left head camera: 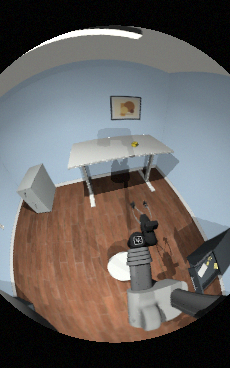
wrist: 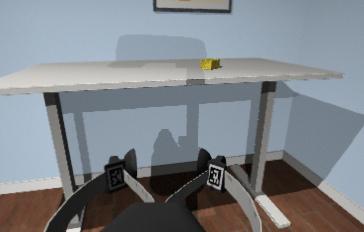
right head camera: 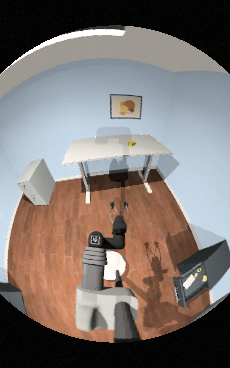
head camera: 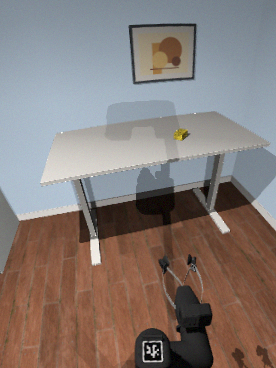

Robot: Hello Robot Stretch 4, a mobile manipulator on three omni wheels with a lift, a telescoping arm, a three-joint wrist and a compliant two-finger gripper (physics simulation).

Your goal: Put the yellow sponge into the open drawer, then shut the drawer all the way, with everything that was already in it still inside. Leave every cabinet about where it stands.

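Frame: origin at the robot's base, x ahead, y left, z up, level; metres.
Where they show: end effector, tool point: (left head camera: pixel 138 202) (wrist: pixel 167 166) (right head camera: pixel 118 203) (head camera: pixel 177 260); robot's base, origin of the base link: (left head camera: pixel 123 265) (right head camera: pixel 109 264).
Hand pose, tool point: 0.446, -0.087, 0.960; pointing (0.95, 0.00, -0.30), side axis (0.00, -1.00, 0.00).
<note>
Each offset is from my tool point to the centre of the thing, as dx, dy, dz. "*": to the spot under its first point.
The yellow sponge {+1.000, -0.176, -0.016} (head camera: pixel 180 134) (left head camera: pixel 134 144) (right head camera: pixel 131 144) (wrist: pixel 210 64) lies on the white table (head camera: pixel 100 155) (left head camera: pixel 90 154) (right head camera: pixel 85 152) (wrist: pixel 125 74), right of its middle. My gripper (head camera: pixel 178 262) (left head camera: pixel 139 204) (right head camera: pixel 119 205) (wrist: pixel 167 170) is open and empty, in front of the table and apart from it; in the wrist view the sponge shows above and beyond the fingertips. The open drawer {* -0.871, -0.617, -0.447} (left head camera: pixel 194 283) (right head camera: pixel 181 296) of a dark cabinet {* -0.580, -0.953, -0.344} (left head camera: pixel 215 248) (right head camera: pixel 207 256) is at the right, holding a white item and several small yellow items.
A light grey cabinet {* +0.660, +1.480, -0.490} (left head camera: pixel 40 187) (right head camera: pixel 39 182) stands at the left wall. The table's legs (head camera: pixel 86 207) (head camera: pixel 215 182) stand on long feet on the wooden floor. A dark cabinet (right head camera: pixel 11 297) shows in part at the lower left. A picture (head camera: pixel 132 55) hangs above the table.
</note>
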